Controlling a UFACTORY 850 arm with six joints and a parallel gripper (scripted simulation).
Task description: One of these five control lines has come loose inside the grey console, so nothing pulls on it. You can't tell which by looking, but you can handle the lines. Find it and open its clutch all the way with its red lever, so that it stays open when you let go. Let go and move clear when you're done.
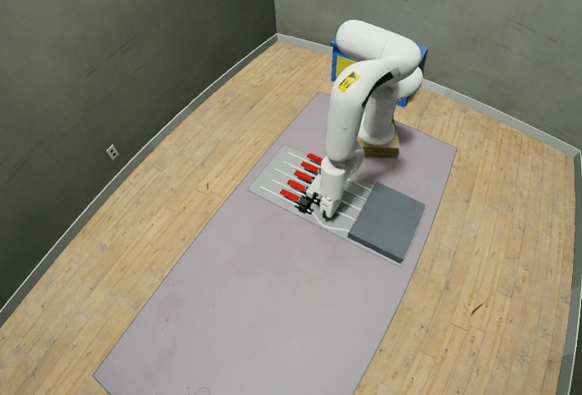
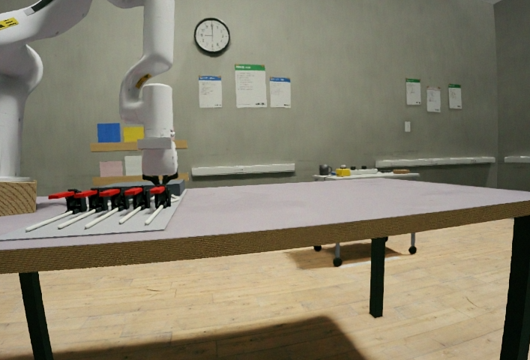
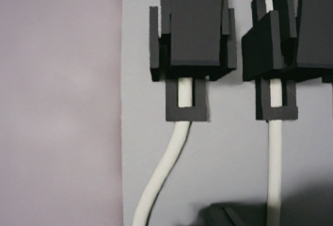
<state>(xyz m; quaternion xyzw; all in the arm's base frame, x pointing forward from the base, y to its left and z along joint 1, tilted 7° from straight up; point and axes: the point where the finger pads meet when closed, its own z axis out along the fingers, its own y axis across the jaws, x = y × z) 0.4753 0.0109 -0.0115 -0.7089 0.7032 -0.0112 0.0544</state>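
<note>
Right now the light grey plate is 250 mm to the right of my hand, 90 mm behind it and 30 mm below it.
</note>
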